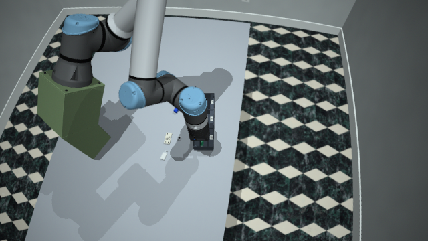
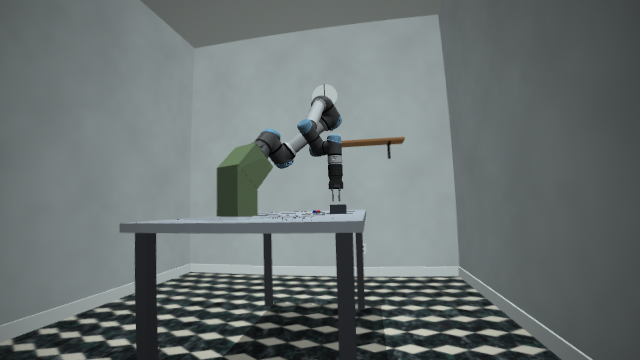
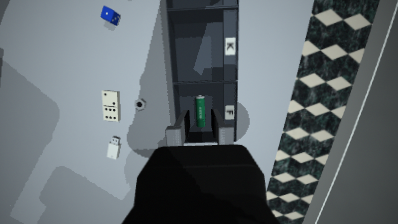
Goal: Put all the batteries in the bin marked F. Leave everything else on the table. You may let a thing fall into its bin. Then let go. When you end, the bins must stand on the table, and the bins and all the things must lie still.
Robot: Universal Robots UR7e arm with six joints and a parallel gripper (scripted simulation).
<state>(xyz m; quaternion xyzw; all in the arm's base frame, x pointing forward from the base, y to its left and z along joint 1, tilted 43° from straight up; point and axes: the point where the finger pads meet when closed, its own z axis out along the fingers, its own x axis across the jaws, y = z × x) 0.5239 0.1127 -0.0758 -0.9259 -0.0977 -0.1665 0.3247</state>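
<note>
The red battery lies 16 cm behind my hand, 15 cm to the left of it and 7 cm below it. The rest, counted from my hand: dark bin 2 cm behind, 8 cm to the left, 6 cm below; green battery 7 cm below; ring-shaped part 10 cm behind, 2 cm to the right, 8 cm below.
</note>
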